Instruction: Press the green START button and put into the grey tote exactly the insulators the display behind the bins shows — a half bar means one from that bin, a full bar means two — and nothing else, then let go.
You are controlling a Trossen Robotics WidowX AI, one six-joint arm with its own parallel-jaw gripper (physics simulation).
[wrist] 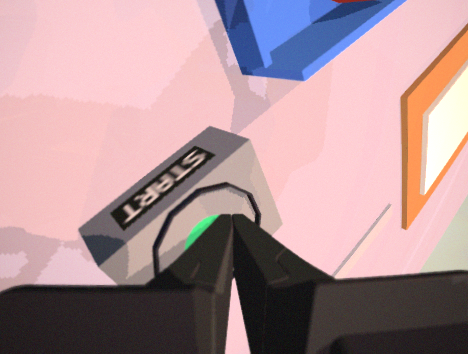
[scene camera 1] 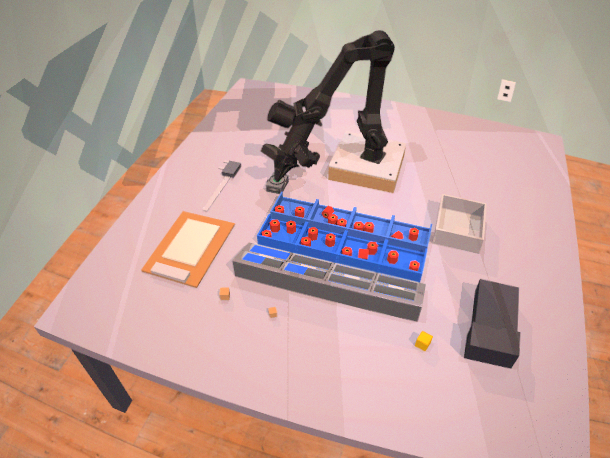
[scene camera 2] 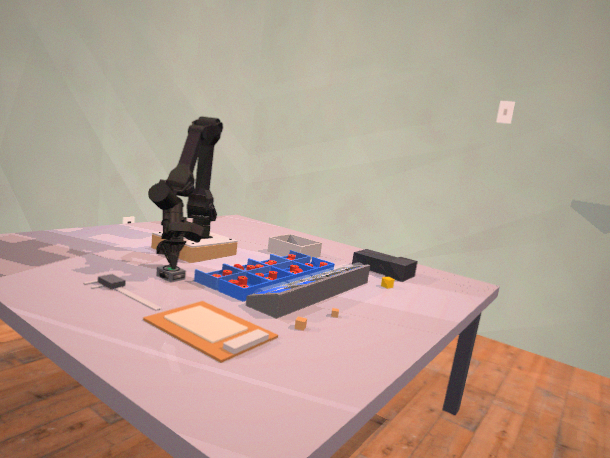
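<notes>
My gripper (scene camera 1: 278, 178) (scene camera 2: 172, 266) (wrist: 231, 225) is shut and empty, its tips down on the green START button (wrist: 199, 233), whose cap is mostly hidden and sits low in its grey housing (scene camera 1: 275, 187) (scene camera 2: 170, 274) (wrist: 265, 200). The blue bins (scene camera 1: 300, 250) (scene camera 2: 225, 288) (wrist: 280, 50) stand in two rows of four and hold red insulators (scene camera 1: 290, 227) (scene camera 2: 272, 275). The display (scene camera 1: 320, 290) (scene camera 2: 320, 291) shows a full blue bar at far-row left, and half bars at near-row first and second from left; the others look grey. The grey tote (scene camera 1: 459, 243) (scene camera 2: 285, 248) shows no insulators in scene camera 1.
An orange board (scene camera 1: 150, 265) (scene camera 2: 220, 355) (wrist: 405, 165) and a dark plug (scene camera 1: 231, 169) (scene camera 2: 111, 281) with a pale strip lie left. Two small orange cubes (scene camera 1: 224, 293) (scene camera 2: 301, 323) and a yellow cube (scene camera 1: 424, 341) (scene camera 2: 387, 282) lie by the display. A black block (scene camera 1: 495, 320) (scene camera 2: 385, 265) stands right.
</notes>
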